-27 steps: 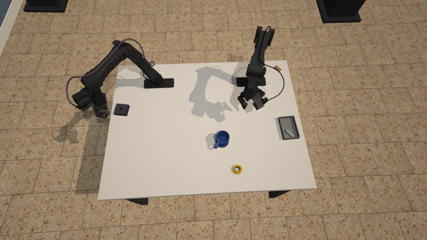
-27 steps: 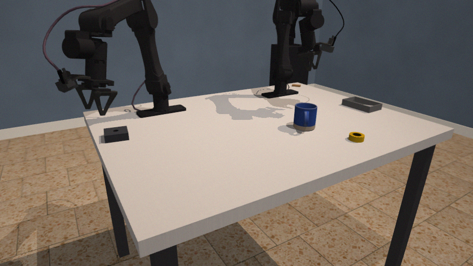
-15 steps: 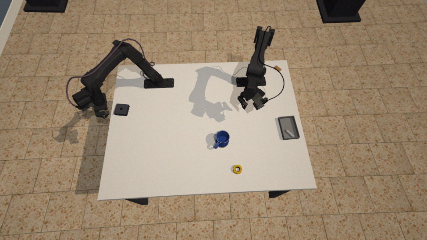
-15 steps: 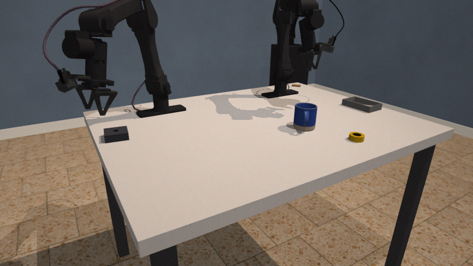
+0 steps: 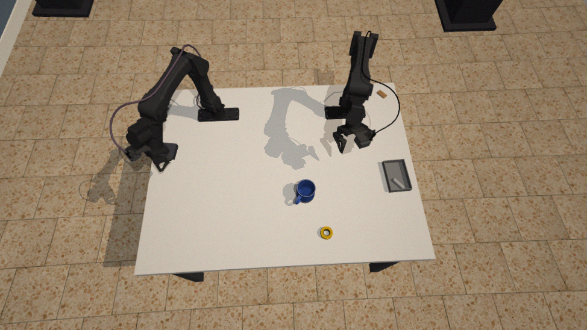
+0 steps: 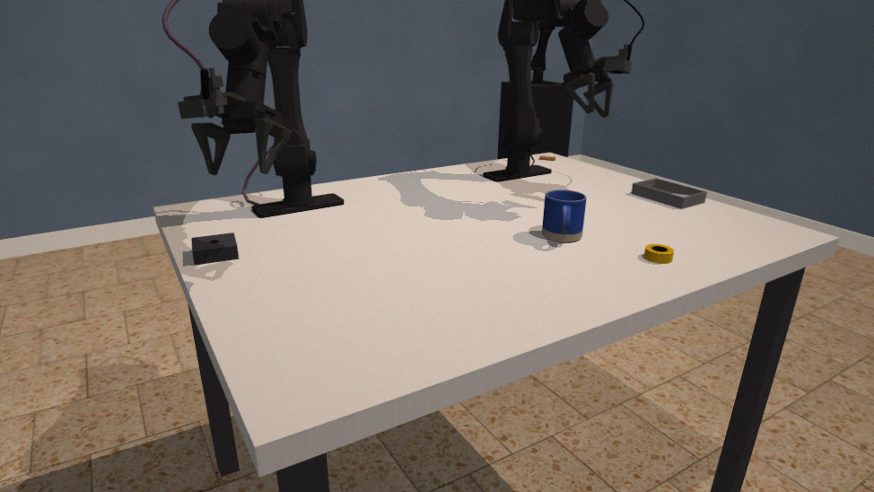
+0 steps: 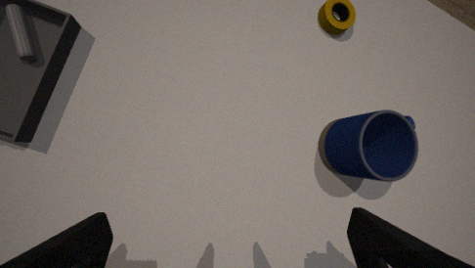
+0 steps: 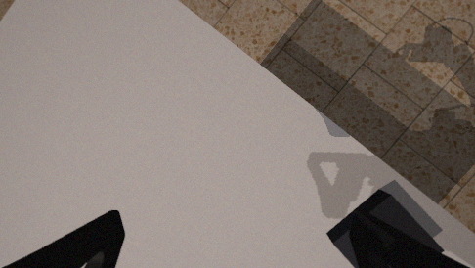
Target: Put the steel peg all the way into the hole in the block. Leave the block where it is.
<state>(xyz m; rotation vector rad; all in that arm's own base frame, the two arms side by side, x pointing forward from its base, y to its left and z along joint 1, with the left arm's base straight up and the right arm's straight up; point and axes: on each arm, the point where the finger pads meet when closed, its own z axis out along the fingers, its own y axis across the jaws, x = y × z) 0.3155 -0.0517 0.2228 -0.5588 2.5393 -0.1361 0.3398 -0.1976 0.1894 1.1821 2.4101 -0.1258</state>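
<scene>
Right now my left hand is 240 mm to the right of the grey tray, 210 mm above it and 40 mm short of it. Round my left hand: dark block (800 mm to the right, 200 mm below, 110 mm behind).
</scene>
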